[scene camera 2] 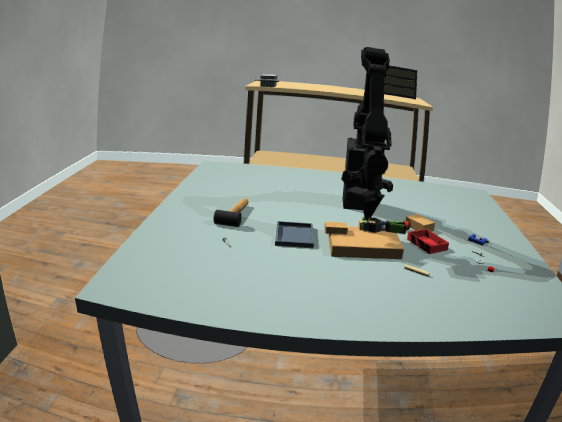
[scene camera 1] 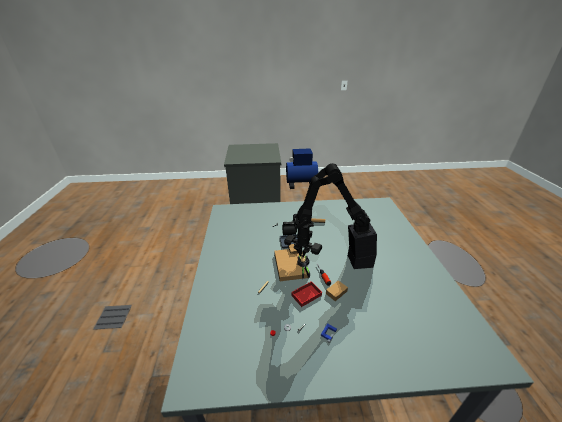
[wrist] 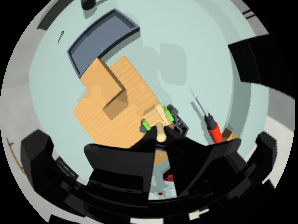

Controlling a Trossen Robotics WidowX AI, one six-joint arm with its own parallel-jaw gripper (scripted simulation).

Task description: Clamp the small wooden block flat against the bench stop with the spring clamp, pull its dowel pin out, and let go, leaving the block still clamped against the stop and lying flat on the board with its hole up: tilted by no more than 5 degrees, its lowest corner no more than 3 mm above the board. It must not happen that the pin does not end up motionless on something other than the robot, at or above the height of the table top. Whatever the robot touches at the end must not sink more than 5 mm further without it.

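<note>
Gripper [scene camera 2: 367, 218] [wrist: 159, 129]. Dark grey tray [scene camera 2: 291, 234] [wrist: 102, 34]. Wooden board [scene camera 2: 357, 243] [wrist: 117, 125].
</note>
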